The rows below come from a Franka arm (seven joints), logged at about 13 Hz.
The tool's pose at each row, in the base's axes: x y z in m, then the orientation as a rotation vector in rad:
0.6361, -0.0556, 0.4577, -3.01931, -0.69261, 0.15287
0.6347, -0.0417, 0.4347, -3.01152, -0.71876, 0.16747
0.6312, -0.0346, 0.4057, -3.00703, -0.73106, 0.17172
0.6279, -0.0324, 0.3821, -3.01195, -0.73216, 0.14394
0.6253, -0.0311, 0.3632, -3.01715, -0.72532, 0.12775
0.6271, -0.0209, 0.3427, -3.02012, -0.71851, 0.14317
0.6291, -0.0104, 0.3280, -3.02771, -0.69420, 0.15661
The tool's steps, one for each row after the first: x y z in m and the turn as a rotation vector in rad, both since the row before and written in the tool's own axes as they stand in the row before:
0.0068, -0.0117, 0.0233, 0.00221, -0.00956, -0.01739
0.0029, -0.0060, 0.0293, 0.00146, -0.00270, -0.00839
0.0004, -0.0019, 0.0239, -0.00779, 0.01668, -0.00012
-0.0002, -0.0012, 0.0191, -0.00494, 0.00972, 0.00499
0.0077, -0.0072, 0.0204, 0.00057, -0.00994, 0.00496
0.0077, -0.0077, 0.0146, 0.00023, -0.00848, 0.01658

